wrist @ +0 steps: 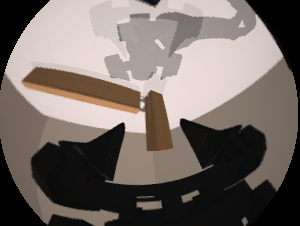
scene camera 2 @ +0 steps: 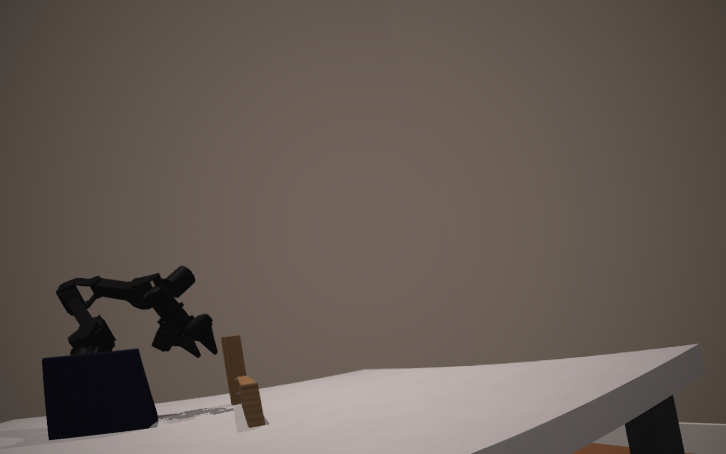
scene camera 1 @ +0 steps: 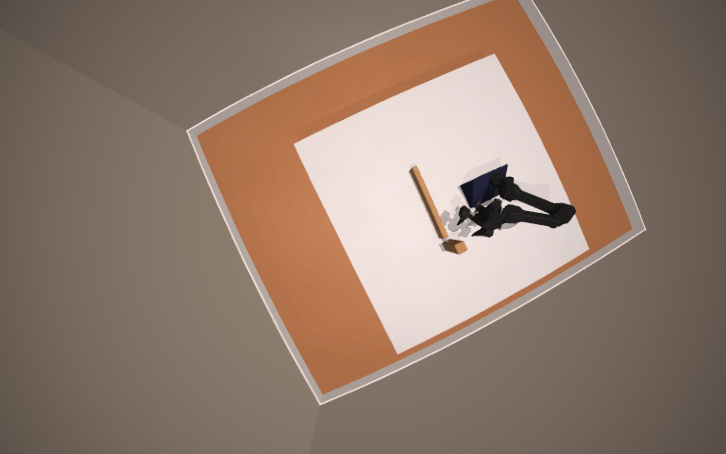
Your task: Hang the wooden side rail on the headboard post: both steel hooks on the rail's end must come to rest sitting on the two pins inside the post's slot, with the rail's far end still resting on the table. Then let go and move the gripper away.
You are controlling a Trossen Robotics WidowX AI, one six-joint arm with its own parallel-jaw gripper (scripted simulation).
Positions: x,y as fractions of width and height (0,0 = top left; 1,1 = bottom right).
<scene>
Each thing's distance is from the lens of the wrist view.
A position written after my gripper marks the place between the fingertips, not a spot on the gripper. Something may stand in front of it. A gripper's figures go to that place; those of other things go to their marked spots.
my gripper (wrist: 0.51,0.55): 0.10 m
wooden side rail (wrist: 0.30,0.40): 0.20 m
headboard post (wrist: 0.53,0.60): 0.15 m
The marked spots on the headboard post and the wooden side rail are 0.19 m apart.
</scene>
